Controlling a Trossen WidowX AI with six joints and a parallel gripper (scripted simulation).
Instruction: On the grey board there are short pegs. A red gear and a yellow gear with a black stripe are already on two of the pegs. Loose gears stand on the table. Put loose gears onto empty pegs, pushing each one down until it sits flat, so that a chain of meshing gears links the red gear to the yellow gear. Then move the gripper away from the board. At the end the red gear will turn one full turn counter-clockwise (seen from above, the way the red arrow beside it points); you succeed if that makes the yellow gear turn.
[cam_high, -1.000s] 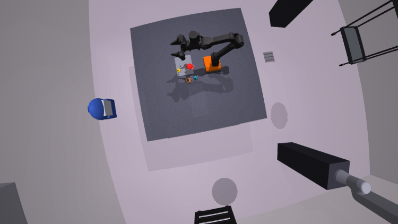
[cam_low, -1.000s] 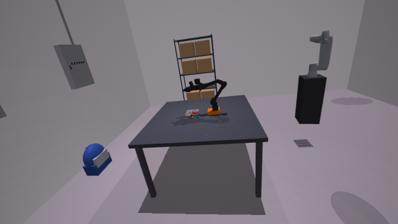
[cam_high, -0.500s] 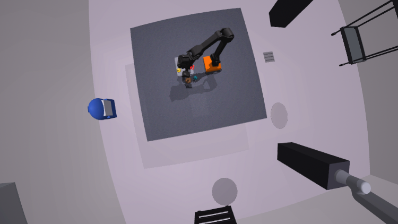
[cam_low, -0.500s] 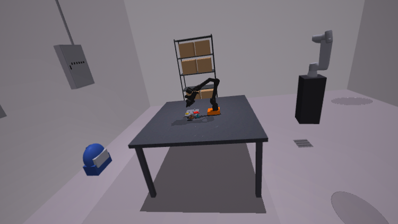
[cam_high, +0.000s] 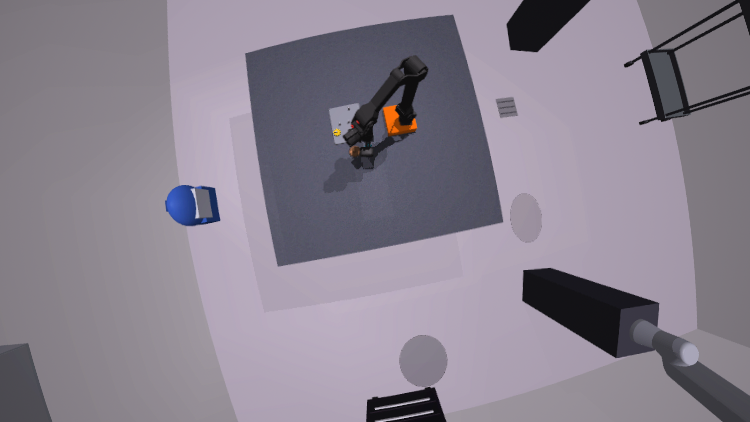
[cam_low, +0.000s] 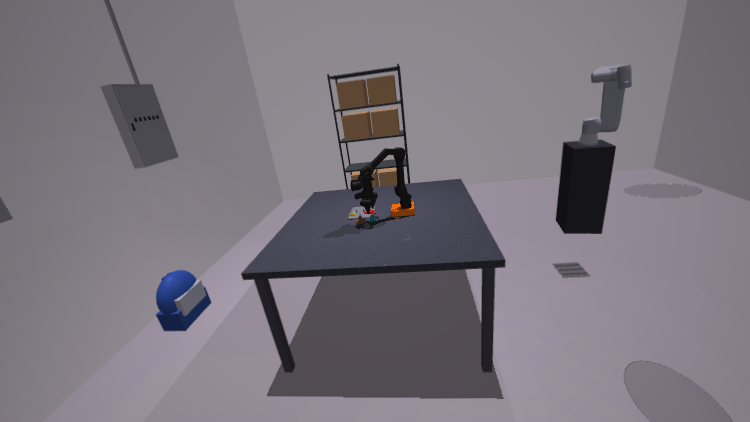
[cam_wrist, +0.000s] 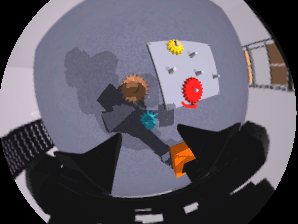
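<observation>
My gripper tip is now 5 cm above the teal gear. Round my gripper tip: yellow gear: 16 cm ahead, 9 cm to the right, 5 cm below; then red gear: 6 cm ahead, 12 cm to the right, 5 cm below; then brown gear: 7 cm ahead, 2 cm to the left, 5 cm below.
</observation>
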